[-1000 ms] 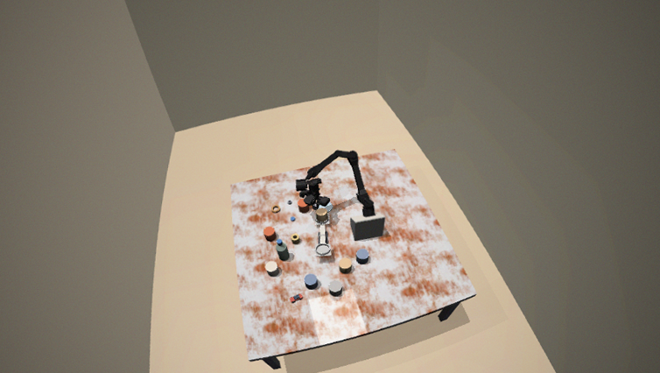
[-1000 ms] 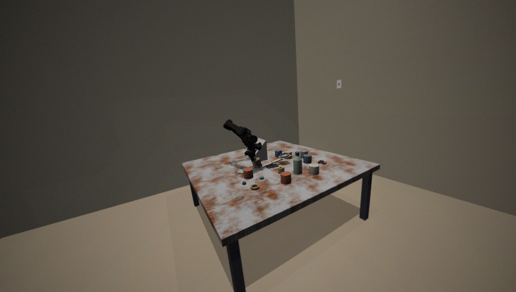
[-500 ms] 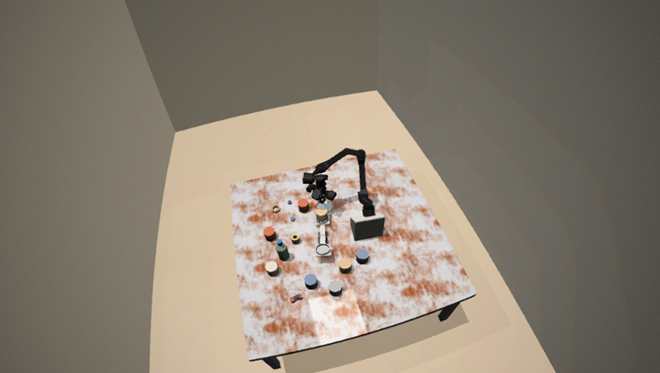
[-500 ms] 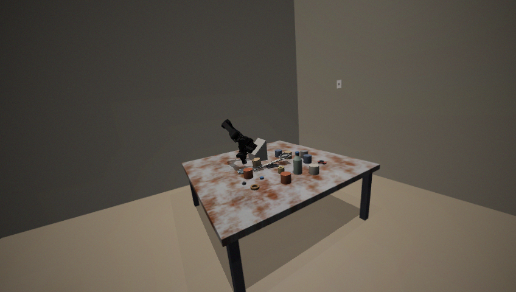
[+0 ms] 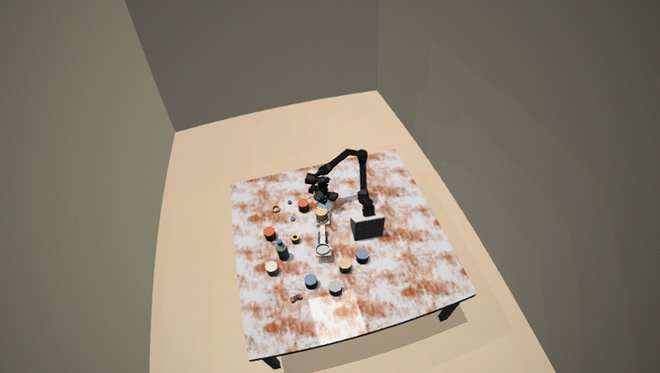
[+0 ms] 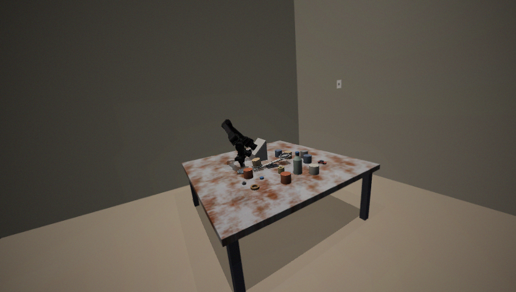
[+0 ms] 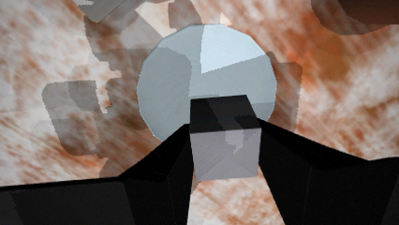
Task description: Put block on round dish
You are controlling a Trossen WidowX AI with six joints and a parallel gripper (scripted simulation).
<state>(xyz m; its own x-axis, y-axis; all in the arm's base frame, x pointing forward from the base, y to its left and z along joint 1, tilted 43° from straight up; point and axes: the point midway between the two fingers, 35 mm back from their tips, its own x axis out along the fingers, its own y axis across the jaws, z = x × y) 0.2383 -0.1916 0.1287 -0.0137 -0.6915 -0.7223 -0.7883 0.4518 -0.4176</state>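
Now: gripper tip 50 mm above the pale blue round dish. Round my gripper tip: bottle: 300 mm ahead, 330 mm to the left, 60 mm above.
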